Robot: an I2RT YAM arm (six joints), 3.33 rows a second.
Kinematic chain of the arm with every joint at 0, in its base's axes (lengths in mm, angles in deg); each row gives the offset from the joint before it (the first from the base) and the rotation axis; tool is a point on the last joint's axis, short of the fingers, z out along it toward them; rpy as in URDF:
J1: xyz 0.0 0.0 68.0 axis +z
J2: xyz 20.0 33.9 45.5 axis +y
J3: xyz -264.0 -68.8 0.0 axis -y
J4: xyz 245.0 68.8 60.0 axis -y
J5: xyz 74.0 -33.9 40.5 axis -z
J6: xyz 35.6 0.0 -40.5 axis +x
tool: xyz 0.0 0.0 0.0 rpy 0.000 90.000 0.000
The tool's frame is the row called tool.
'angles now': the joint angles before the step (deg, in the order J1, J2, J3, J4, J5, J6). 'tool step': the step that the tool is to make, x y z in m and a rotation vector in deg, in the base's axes. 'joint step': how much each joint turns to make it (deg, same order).
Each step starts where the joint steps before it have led.
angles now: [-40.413 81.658 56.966 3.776 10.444 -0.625]
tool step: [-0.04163 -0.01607 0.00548 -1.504 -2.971 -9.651]
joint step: [-6.957 -4.487 -3.527 1.850 2.215 1.856]
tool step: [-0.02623 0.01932 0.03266 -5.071 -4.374 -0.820]
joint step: [-1.321 -8.778 -1.404 -0.621 -0.447 -0.268]
